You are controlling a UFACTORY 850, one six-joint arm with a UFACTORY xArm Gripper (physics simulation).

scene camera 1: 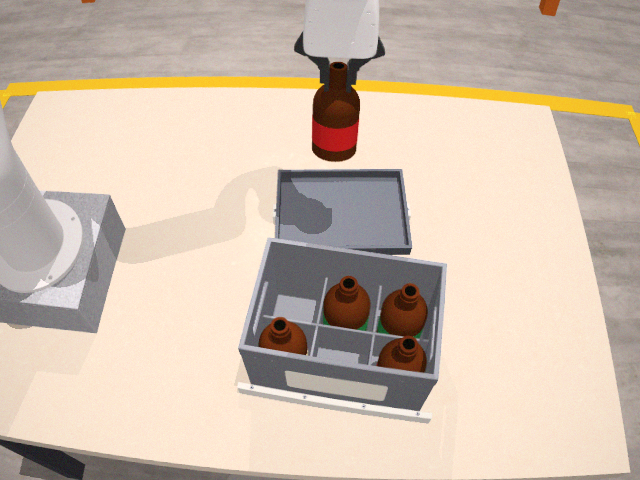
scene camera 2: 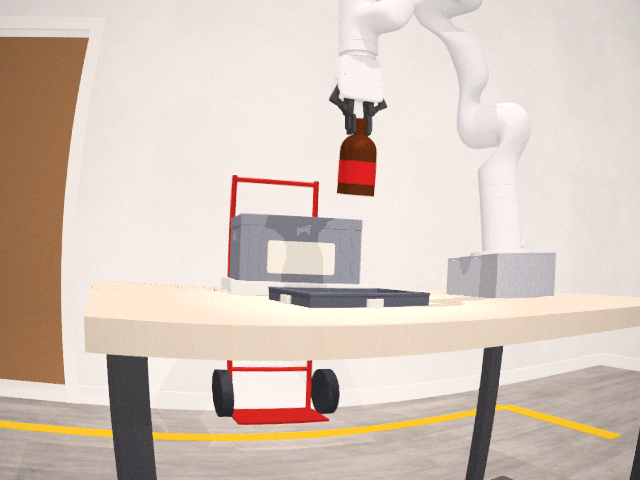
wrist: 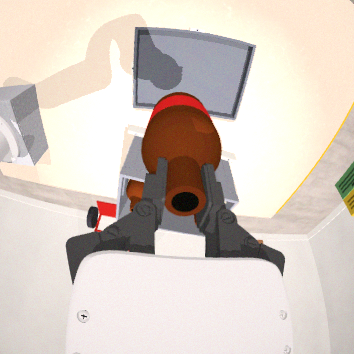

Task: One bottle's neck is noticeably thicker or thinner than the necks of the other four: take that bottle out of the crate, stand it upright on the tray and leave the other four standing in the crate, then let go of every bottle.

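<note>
My gripper is shut on the neck of a brown bottle with a red label. The bottle hangs upright, high above the level of the grey tray. The grey crate stands beside the tray. In scene camera 1, it holds the back middle bottle, back right bottle, front left bottle and front right bottle, all upright. Its back left and front middle compartments are empty. The crate's walls hide its bottles in scene camera 2.
The robot's grey base block stands on the table, left of the tray in scene camera 1. A white strip runs along the crate's front. A red hand truck stands behind the table in scene camera 2.
</note>
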